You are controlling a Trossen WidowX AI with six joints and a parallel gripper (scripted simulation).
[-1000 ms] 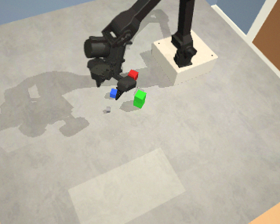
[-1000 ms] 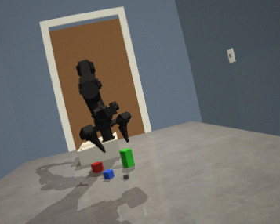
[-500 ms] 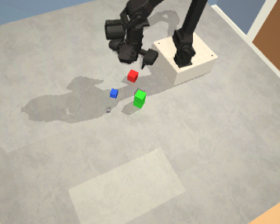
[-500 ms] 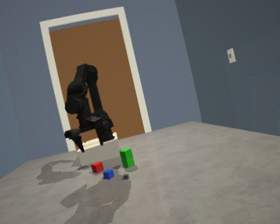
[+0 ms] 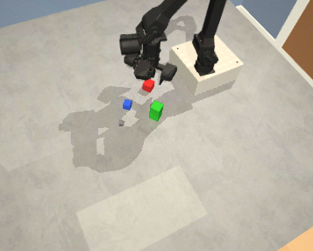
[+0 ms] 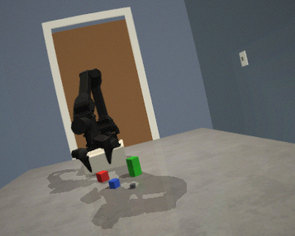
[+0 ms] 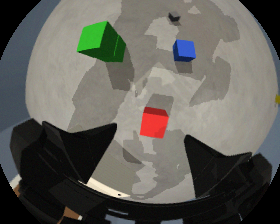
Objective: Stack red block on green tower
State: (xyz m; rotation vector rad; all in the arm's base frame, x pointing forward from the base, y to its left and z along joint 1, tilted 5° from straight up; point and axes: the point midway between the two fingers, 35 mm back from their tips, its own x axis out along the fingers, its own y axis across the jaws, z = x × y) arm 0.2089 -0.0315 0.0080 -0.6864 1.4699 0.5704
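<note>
My gripper tip is now 3 cm above the red block. Also, from my gripper tip: grey cube: 15 cm ahead, 13 cm to the left, 4 cm below; blue block: 10 cm ahead, 6 cm to the left, 4 cm below.
</note>
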